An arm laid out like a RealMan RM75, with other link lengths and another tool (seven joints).
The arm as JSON. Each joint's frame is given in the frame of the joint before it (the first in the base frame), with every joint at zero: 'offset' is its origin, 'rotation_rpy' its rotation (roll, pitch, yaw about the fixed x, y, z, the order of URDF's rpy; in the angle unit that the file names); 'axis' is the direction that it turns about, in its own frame. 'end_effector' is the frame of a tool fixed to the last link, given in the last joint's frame.
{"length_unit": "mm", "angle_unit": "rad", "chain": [
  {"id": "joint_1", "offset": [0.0, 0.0, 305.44], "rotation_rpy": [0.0, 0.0, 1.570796], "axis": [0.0, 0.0, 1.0]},
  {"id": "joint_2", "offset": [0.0, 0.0, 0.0], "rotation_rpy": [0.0, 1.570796, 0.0], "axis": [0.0, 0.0, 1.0]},
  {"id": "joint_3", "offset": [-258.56, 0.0, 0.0], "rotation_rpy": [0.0, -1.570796, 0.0], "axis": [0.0, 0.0, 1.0]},
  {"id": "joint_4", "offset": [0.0, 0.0, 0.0], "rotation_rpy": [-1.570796, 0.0, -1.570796], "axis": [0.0, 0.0, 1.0]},
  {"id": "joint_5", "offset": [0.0, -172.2, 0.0], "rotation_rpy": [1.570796, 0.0, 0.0], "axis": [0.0, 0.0, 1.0]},
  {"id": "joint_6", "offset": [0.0, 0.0, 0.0], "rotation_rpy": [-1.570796, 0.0, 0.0], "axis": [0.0, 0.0, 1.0]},
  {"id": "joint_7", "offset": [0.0, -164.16, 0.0], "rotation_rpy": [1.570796, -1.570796, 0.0], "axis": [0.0, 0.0, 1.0]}
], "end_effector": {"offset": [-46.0, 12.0, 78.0], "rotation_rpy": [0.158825, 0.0, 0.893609]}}
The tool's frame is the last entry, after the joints.
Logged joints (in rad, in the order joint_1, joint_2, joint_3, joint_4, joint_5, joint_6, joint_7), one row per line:
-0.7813, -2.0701, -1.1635, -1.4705, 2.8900, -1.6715, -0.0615
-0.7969, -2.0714, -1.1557, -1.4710, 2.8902, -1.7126, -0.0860
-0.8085, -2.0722, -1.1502, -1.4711, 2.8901, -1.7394, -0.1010
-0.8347, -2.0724, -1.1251, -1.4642, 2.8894, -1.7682, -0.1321
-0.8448, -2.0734, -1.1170, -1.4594, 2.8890, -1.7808, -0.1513
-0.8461, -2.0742, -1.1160, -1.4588, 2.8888, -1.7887, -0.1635
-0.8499, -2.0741, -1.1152, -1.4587, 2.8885, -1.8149, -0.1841
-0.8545, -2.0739, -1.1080, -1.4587, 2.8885, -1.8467, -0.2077
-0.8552, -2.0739, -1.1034, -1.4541, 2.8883, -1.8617, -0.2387
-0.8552, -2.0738, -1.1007, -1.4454, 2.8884, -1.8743, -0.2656
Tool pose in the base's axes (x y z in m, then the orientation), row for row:
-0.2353, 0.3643, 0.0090, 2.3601, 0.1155, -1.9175
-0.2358, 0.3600, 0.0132, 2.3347, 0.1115, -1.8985
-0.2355, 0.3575, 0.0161, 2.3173, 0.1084, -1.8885
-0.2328, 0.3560, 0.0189, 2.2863, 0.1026, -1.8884
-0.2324, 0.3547, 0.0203, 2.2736, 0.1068, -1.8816
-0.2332, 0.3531, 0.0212, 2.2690, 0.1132, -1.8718
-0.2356, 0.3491, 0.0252, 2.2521, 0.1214, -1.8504
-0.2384, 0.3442, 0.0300, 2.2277, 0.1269, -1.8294
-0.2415, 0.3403, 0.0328, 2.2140, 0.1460, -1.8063
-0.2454, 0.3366, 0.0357, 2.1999, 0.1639, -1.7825
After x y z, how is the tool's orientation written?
As angles about the fixed x, y, z axes (roll, pitch, yaw), in radians.
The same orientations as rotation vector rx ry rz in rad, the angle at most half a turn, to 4 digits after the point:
1.5539, -2.1052, -0.9688
1.5556, -2.0662, -0.9813
1.5535, -2.0424, -0.9901
1.5336, -2.0173, -1.0116
1.5360, -2.0006, -1.0237
1.5466, -1.9874, -1.0296
1.5615, -1.9526, -1.0428
1.5694, -1.9119, -1.0590
1.5940, -1.8764, -1.0778
1.6173, -1.8391, -1.0952

